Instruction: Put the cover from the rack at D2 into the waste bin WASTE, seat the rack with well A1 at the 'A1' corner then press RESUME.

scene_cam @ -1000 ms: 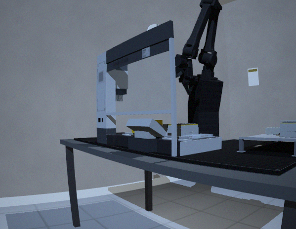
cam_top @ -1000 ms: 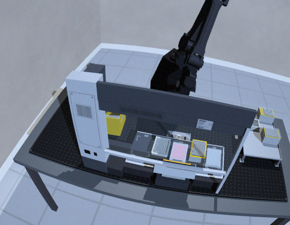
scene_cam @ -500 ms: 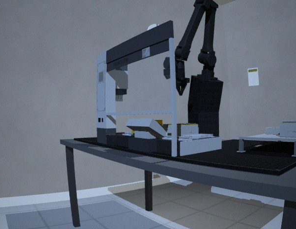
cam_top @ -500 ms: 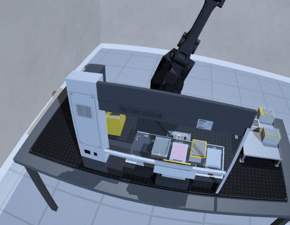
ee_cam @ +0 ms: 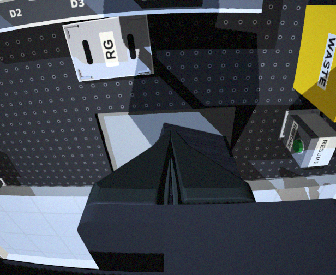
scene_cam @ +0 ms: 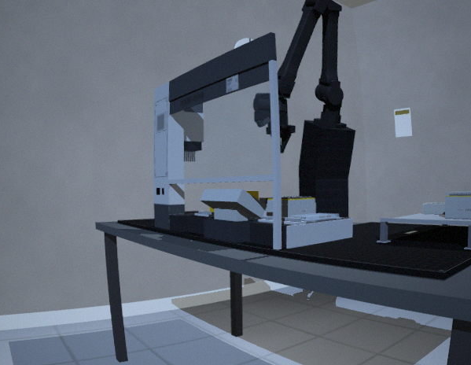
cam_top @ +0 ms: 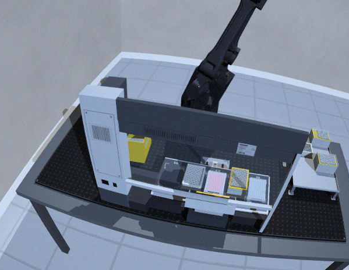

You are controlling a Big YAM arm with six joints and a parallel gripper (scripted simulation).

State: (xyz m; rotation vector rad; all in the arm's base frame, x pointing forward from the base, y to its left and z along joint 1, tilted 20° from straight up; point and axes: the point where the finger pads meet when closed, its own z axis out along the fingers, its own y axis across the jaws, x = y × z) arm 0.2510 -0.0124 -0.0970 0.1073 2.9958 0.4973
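Right now my hand is 26 cm to the left of the resume box, 22 cm above it and 17 cm past it. From my hand the other things lie so: tip rack: 23 cm to the left, 18 cm below, 17 cm ahead; then pink plate: 22 cm below, 17 cm ahead, 12 cm to the left; then reservoir W06: 22 cm below, 16 cm ahead, 2 cm to the left.
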